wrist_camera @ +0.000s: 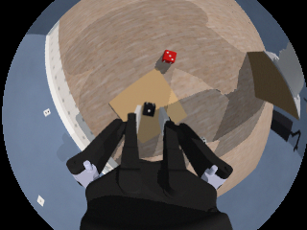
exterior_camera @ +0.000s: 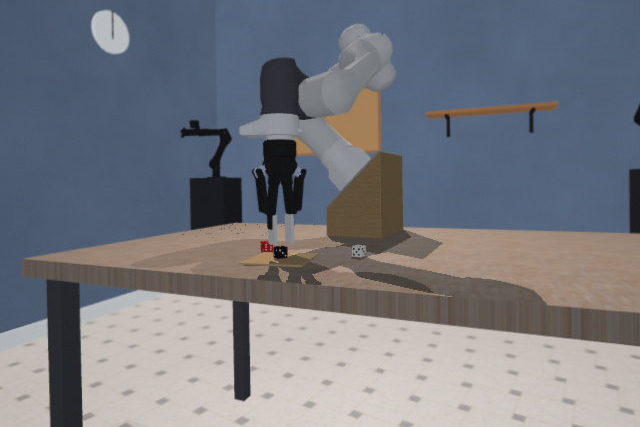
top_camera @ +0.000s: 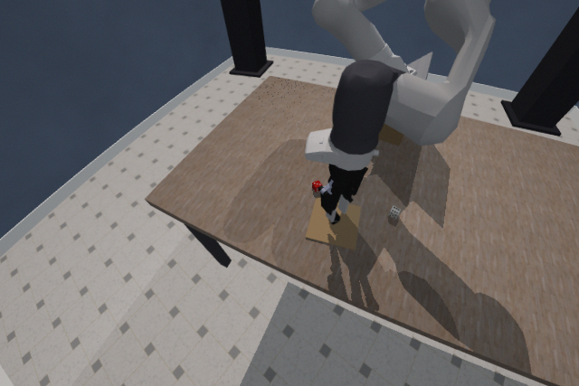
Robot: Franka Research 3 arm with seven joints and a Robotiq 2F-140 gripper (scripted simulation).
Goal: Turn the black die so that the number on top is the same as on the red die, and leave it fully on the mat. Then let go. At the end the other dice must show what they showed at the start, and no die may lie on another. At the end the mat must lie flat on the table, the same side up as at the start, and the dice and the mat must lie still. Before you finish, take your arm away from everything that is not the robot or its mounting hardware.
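The black die is 50 mm below my hand. Round my hand: white die: 160 mm to the left, 70 mm behind, 60 mm below; red die: 100 mm behind, 80 mm to the right, 60 mm below; tan mat: 70 mm below.
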